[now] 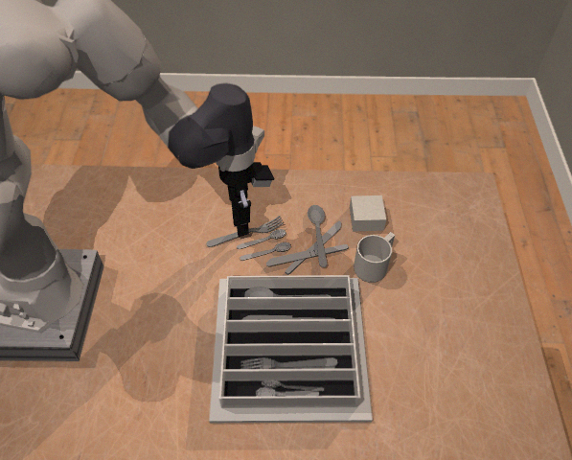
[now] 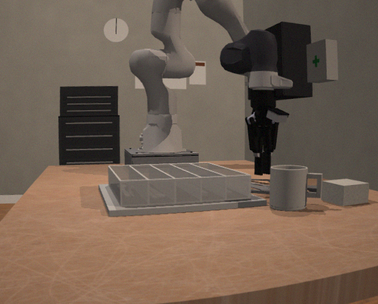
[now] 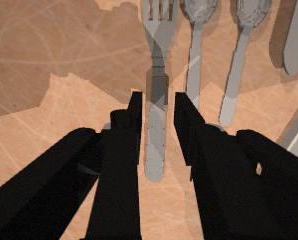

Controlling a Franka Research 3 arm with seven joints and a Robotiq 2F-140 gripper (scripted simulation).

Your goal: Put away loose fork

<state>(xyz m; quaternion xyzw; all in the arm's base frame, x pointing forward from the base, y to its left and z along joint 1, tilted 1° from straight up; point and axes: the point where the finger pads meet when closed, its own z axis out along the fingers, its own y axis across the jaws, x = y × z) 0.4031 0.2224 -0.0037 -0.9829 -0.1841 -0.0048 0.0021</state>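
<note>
The five-slot tray is 300 mm to the right of my hand, 120 mm ahead of it and 20 mm below it. The rest, counted from my hand: mug 320 mm ahead, 90 mm to the right, 20 mm below; block 320 mm ahead, 60 mm to the left, 40 mm below; knife 250 mm to the right, 150 mm ahead, 40 mm below.
</note>
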